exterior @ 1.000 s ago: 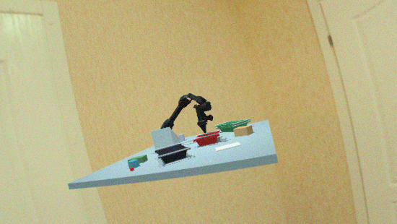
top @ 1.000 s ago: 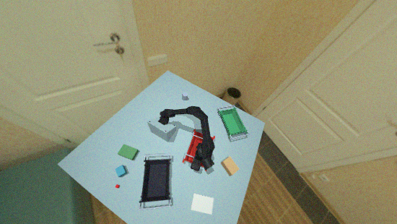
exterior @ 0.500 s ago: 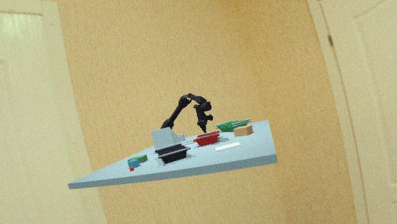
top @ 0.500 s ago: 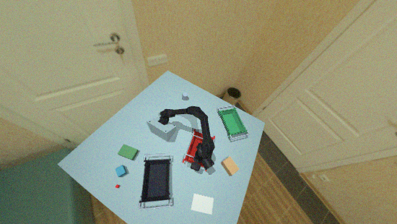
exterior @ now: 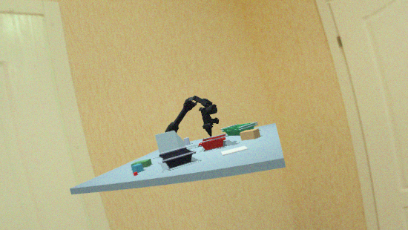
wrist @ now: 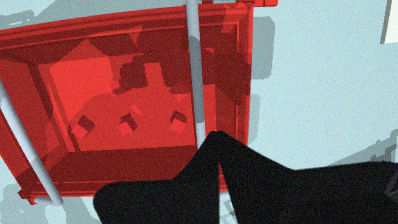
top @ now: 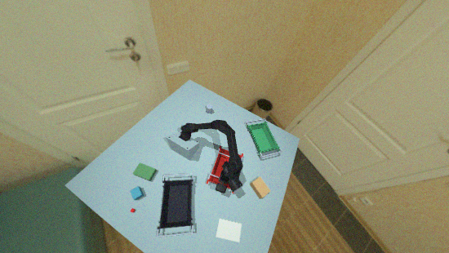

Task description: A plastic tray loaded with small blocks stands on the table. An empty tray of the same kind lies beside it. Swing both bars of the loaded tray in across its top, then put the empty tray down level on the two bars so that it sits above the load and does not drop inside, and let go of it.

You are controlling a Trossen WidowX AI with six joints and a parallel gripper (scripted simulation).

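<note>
Right now my gripper tip is 260 mm to the left of the black tray, 180 mm past it and 40 mm above it. Also, from my gripper tip: green block: 480 mm behind, 220 mm to the right, 70 mm below; then white plate: 230 mm to the right, 190 mm ahead, 90 mm below; then tan block: 260 mm ahead, 110 mm to the left, 60 mm below.
</note>
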